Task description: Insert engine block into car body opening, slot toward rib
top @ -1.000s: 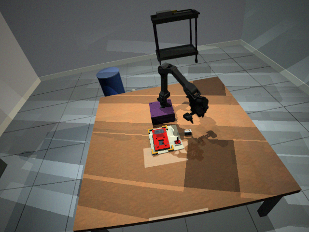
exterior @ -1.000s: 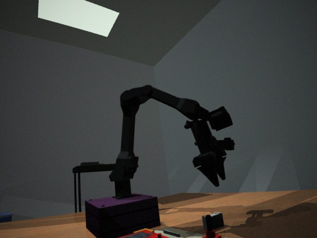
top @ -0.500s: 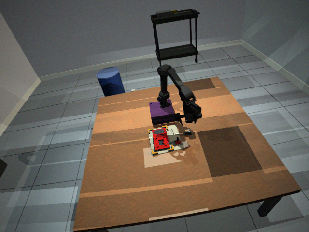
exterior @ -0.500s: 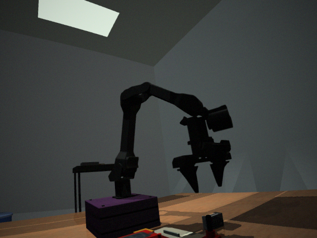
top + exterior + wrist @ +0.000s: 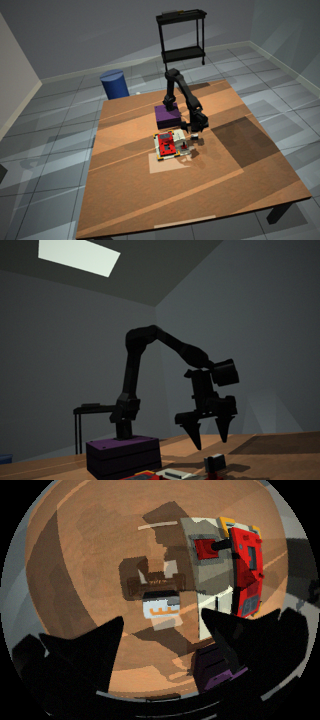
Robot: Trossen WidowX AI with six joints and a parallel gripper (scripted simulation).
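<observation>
Right now the engine block is 5 cm below my gripper tip.
</observation>
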